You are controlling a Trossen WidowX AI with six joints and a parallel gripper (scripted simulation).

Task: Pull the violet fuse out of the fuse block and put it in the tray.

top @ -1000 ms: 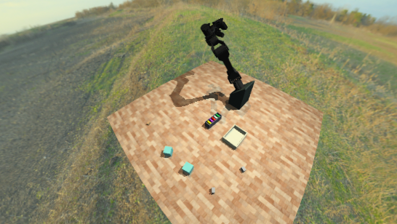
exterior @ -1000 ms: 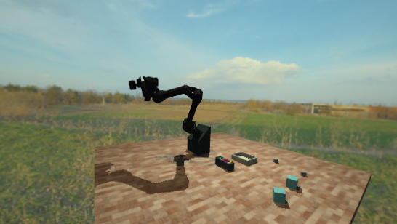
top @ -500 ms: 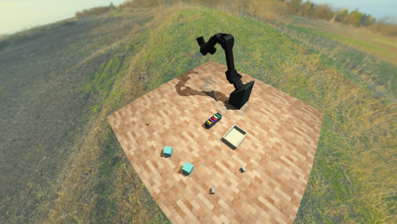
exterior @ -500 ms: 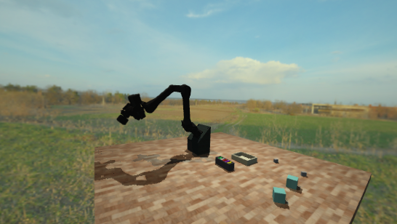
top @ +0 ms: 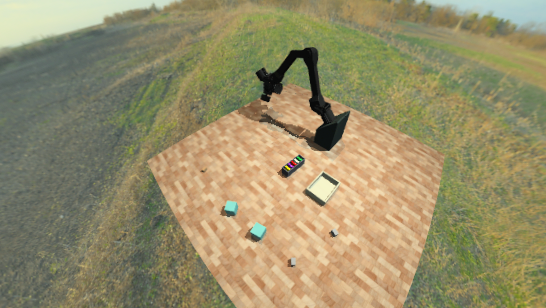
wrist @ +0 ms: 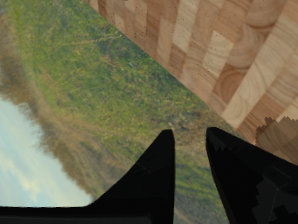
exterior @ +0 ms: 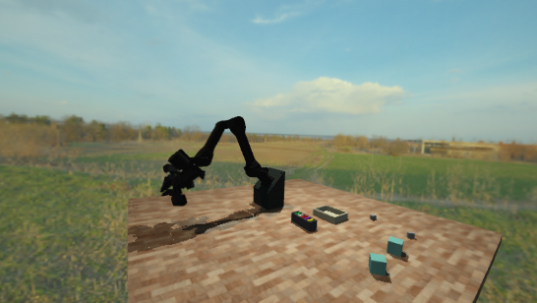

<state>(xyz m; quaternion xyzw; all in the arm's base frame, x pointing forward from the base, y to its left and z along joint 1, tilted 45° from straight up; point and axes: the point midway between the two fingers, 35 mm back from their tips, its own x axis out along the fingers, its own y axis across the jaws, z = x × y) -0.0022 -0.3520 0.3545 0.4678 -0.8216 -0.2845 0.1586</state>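
Right now the pale tray is 71 cm to the left of my gripper tip, 30 cm ahead of it and 11 cm below it.
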